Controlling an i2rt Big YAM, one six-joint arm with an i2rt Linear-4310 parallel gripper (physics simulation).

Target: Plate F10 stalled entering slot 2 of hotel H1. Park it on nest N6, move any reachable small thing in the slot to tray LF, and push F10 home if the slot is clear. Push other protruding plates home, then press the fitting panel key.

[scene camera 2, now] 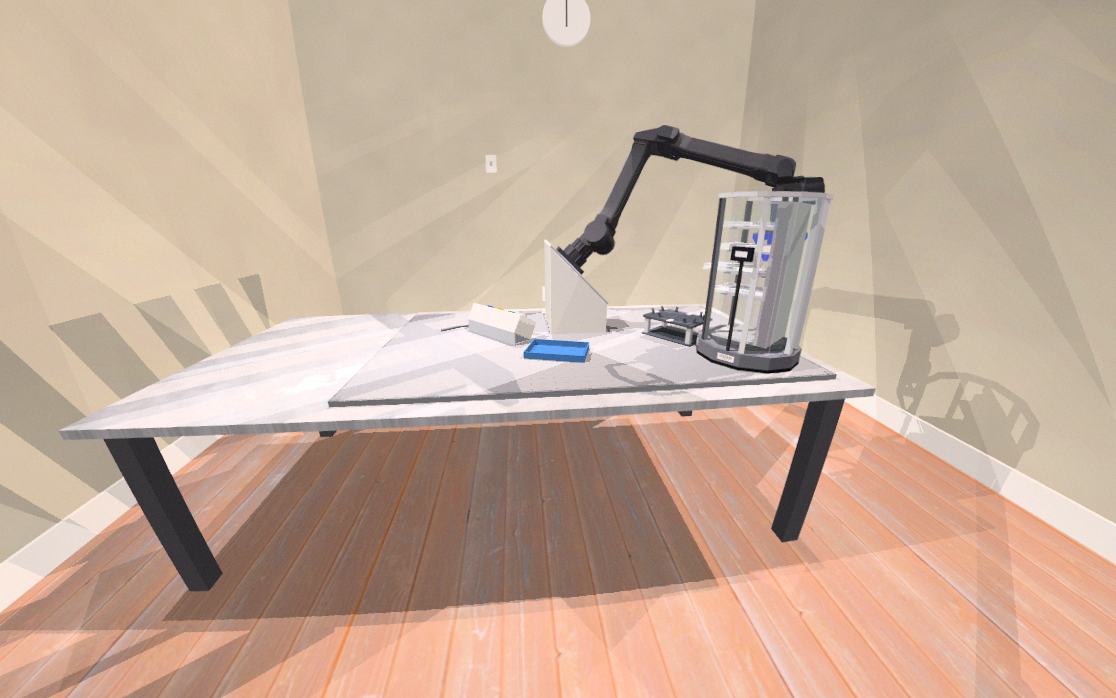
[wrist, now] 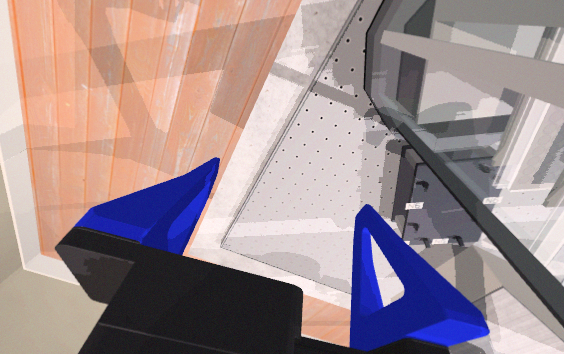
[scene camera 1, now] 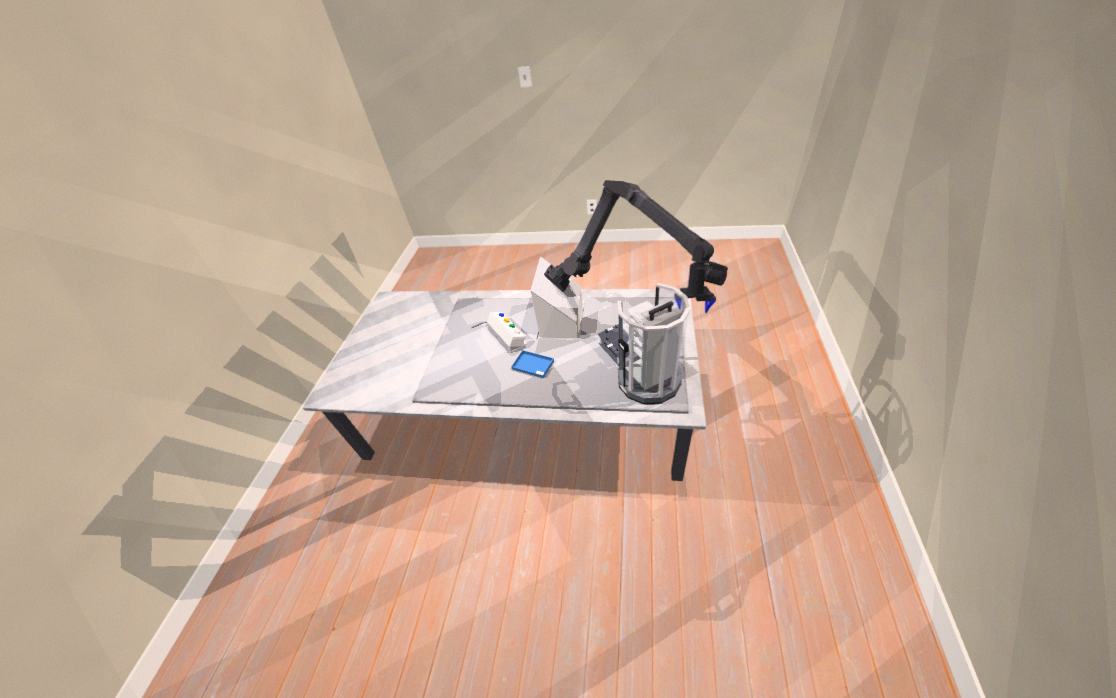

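Pixels of known places: gripper, fingertip midpoint: (wrist: 292,188) (scene camera 1: 693,313); arm's base, link origin: (scene camera 2: 568,262) (scene camera 1: 556,279).
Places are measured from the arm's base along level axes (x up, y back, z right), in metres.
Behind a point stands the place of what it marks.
My gripper (scene camera 1: 693,304) {y -0.193, x 0.034, z -0.611 m} (wrist: 292,188) {y -0.193, x 0.034, z -0.611 m} is open and empty, its blue fingers behind and beside the hotel; in scene camera 2 they show through its glass. Hotel H1 (scene camera 1: 658,353) {y -0.469, x 0.082, z -0.509 m} (scene camera 2: 747,360) {y -0.474, x -0.164, z -0.423 m} (wrist: 475,212) {y -0.248, x 0.026, z -0.495 m} is a tall glazed cabinet at the table's right end. Several pale plates lie level inside; one plate (scene camera 2: 717,266) {y -0.378, x 0.039, z -0.359 m} reaches furthest left, past the front post. Slot numbers and any small thing inside cannot be made out. The dark nest stand (scene camera 1: 610,341) {y -0.229, x -0.131, z -0.291 m} (scene camera 2: 670,319) {y -0.245, x -0.131, z -0.298 m} (wrist: 445,200) {y -0.212, x -0.131, z -0.346 m} carries an N6 label. The blue tray (scene camera 1: 533,363) {y -0.358, x -0.189, z 0.024 m} (scene camera 2: 556,355) {y -0.419, x -0.177, z 0.025 m} shows no contents.
The white key panel (scene camera 1: 502,330) {y -0.244, x -0.124, z 0.200 m} (scene camera 2: 496,325) {y -0.258, x -0.149, z 0.206 m} has blue, yellow and green keys and stands left of the arm's wedge base (scene camera 1: 553,312) {y -0.173, x -0.049, z -0.031 m} (scene camera 2: 571,300) {y -0.176, x -0.093, z -0.011 m}. The hotel's dark rim crosses the right of the wrist view. The perforated board (wrist: 320,165) {y -0.122, x -0.191, z -0.505 m} and table edge lie below the fingers.
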